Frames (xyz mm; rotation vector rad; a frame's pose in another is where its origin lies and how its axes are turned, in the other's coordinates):
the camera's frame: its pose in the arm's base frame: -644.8 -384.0 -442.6 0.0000 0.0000 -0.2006
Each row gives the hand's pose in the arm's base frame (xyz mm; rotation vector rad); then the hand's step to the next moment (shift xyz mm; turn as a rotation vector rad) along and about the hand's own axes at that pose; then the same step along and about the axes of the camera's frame.
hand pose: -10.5 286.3 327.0 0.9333 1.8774 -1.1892
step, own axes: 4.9 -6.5 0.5 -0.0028 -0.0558 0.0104
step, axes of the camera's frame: -7.4 -3.1 -1.7 -0.0380 -0.0360 0.0220
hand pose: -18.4 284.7 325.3 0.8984 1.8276 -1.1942
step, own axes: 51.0 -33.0 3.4 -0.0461 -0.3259 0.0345
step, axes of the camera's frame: -49.0 -16.1 -32.2 -0.2182 -0.1890 0.1619
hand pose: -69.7 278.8 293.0 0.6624 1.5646 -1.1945
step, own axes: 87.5 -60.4 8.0 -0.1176 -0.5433 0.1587
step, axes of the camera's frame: -68.1 -56.5 -59.4 -0.2947 -0.3901 0.3085
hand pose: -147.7 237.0 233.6 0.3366 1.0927 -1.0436
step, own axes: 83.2 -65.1 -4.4 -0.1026 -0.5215 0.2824
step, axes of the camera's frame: -34.7 -82.3 -56.6 -0.1917 -0.4520 0.3481
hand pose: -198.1 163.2 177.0 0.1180 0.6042 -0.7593
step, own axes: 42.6 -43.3 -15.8 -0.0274 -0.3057 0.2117
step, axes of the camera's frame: -1.9 -54.1 -31.8 -0.0661 -0.2907 0.2240
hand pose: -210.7 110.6 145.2 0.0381 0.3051 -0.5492
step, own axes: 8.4 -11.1 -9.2 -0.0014 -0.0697 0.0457
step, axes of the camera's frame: 1.1 -12.7 -10.8 -0.0115 -0.0677 0.0472
